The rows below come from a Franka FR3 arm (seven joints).
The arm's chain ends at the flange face. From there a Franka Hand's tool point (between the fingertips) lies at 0.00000 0.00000 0.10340 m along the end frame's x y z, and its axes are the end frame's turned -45 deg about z.
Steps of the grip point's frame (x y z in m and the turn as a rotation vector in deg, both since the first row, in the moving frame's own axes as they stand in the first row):
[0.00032, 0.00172, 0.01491, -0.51, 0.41, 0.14]
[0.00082, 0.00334, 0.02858, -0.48, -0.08, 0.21]
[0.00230, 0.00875, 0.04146, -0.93, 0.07, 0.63]
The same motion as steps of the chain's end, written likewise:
[0.00027, 0.00086, 0.01492, -0.07, 0.65, 0.14]
[0.00243, 0.00107, 0.02858, -0.40, 0.28, 0.21]
[0.00654, 0.00346, 0.04147, -0.61, 0.71, 0.63]

